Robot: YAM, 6 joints.
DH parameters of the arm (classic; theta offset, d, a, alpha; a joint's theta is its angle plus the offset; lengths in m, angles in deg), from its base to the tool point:
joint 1: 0 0.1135 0.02 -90
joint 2: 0 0 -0.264 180
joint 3: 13.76 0 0.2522 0
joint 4: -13.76 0 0.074 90
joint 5: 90 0 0 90
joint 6: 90 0.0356 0 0
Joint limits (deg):
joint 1: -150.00..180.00
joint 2: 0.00..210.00
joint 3: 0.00..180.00
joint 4: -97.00..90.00
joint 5: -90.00..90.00
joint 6: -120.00..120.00
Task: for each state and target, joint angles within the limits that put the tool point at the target. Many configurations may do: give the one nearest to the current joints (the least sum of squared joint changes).
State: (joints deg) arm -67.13 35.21 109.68 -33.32 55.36 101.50
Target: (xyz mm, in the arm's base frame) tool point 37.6 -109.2 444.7
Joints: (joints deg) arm -56.86 45.39 74.21 -45.46 52.43 101.50
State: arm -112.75 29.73 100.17 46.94 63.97 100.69
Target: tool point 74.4 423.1 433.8
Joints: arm -104.22 11.12 113.25 49.68 63.44 100.69
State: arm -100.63 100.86 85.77 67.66 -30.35 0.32
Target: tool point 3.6 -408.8 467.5
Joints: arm -91.95 106.57 96.40 64.35 -29.41 0.32
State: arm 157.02 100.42 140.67 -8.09 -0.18 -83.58
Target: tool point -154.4 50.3 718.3
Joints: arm 161.75 96.45 157.59 3.42 -0.96 -83.58
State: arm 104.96 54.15 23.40 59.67 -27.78 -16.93
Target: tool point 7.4 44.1 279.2
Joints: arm 75.94 8.00 0.00 79.30 -5.70 -16.93
